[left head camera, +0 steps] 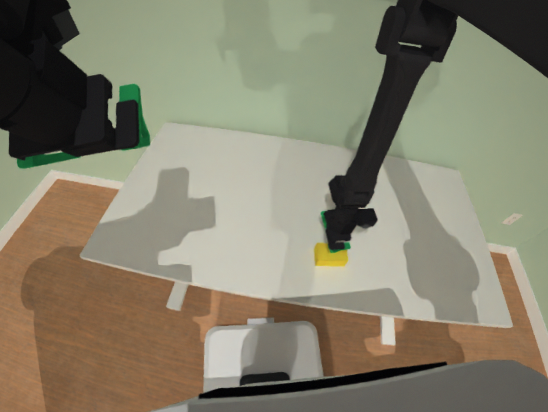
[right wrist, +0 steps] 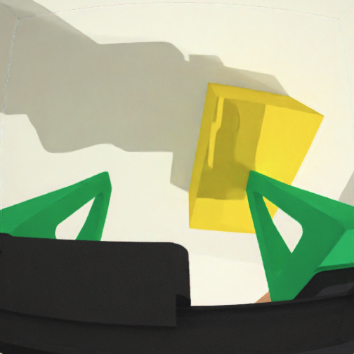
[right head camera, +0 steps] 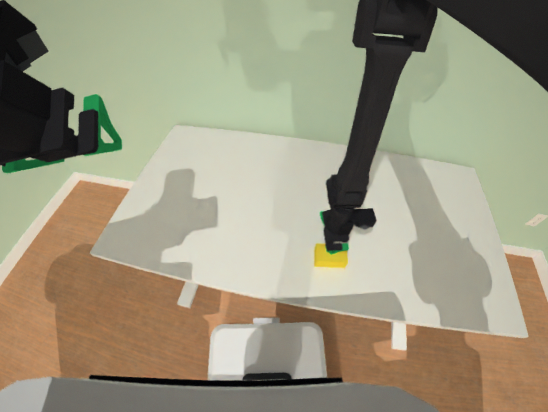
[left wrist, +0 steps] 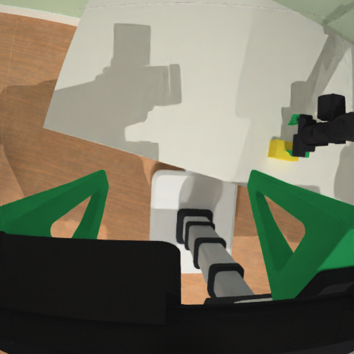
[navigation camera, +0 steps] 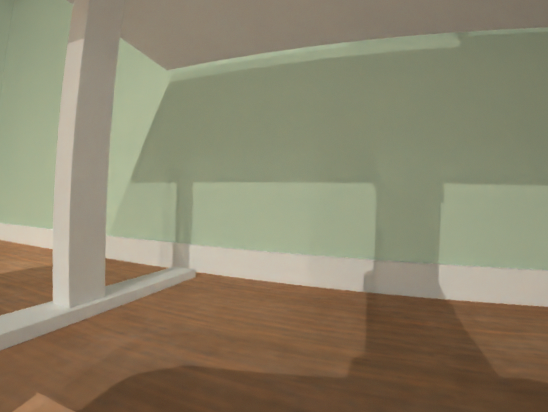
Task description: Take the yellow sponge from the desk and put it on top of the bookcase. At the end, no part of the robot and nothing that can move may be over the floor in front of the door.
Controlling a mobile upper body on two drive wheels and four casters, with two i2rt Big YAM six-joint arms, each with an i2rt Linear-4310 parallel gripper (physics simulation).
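Places are measured from the left arm's base along level axes (x ahead, y left, z up), in millimetres.
Pixels of known places: left gripper, between the fingertips: [left head camera: 113, 146] [right head camera: 91, 151]; right gripper, between the fingertips: [left head camera: 329, 239] [right head camera: 329, 240].
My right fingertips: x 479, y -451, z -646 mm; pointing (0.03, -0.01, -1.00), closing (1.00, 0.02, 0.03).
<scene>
For each thing: its top centre in the pictures, then the offset to it from my right fingertips. "spot": a spot on its surface instead. Level surfaces: height alone.
- yellow sponge, centre of its top: [right head camera: 331, 252] [left head camera: 332, 251] 0 mm left, 45 mm back, 1 mm up
- white desk, height of its surface: 44 mm down
- white desk leg, a spot on its surface: [navigation camera: 85, 175] spot: 614 mm left, 308 mm ahead, 494 mm down
- wooden floor, height of its surface: 764 mm down
The yellow sponge [left head camera: 324, 259] [right head camera: 324, 259] [left wrist: 278, 150] [right wrist: 280, 132] lies flat on the white desk [left head camera: 235, 200] [right head camera: 240, 200] [left wrist: 210, 100] [right wrist: 50, 185]. My right gripper [left head camera: 331, 234] [right head camera: 329, 233] [left wrist: 288, 137] [right wrist: 178, 178] is open and empty, low over the desk. In the right wrist view the sponge lies slanted, right of the middle; the right-hand fingertip overlaps it, and the other is off it to the left. Whether they touch is unclear. My left gripper [left head camera: 85, 150] [right head camera: 62, 155] [left wrist: 177, 177] is open and empty, raised at the left. The bookcase and door do not show.
A green wall [left head camera: 300, 100] [right head camera: 300, 110] [navigation camera: 275, 215] stands behind the desk. A white rounded body [left head camera: 225, 345] [right head camera: 230, 345] [left wrist: 165, 190] is at the desk's front edge. A white desk leg [navigation camera: 85, 175] stands on a foot bar [navigation camera: 150, 282] on the wooden floor [navigation camera: 250, 325].
</scene>
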